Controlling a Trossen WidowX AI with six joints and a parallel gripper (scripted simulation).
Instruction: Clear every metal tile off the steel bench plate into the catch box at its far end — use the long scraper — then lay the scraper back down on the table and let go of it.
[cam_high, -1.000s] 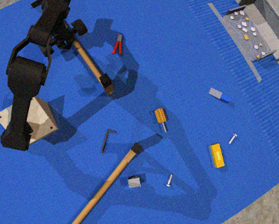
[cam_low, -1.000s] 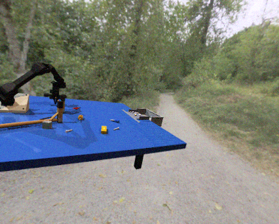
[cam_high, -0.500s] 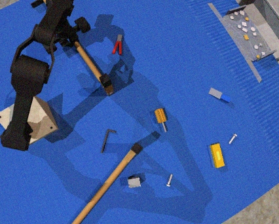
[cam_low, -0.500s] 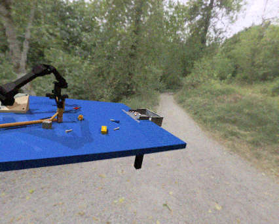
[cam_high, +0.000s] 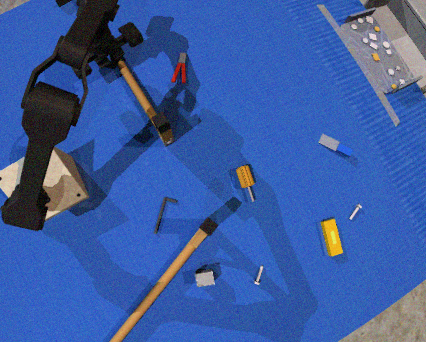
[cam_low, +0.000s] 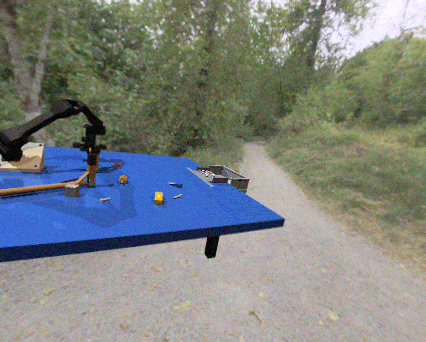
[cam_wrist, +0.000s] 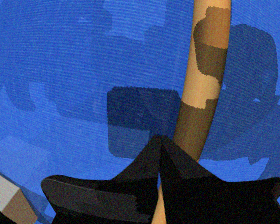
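Now: the long scraper 50 mm above my gripper tip, 30 mm to the left of it and 20 mm ahead of it. Also, from my gripper tip: black hex key: 400 mm to the right, 50 mm behind, 10 mm below; then red-handled tool: 160 mm ahead, 80 mm to the right, 10 mm below; then orange-handled tool: 440 mm to the right, 150 mm ahead.
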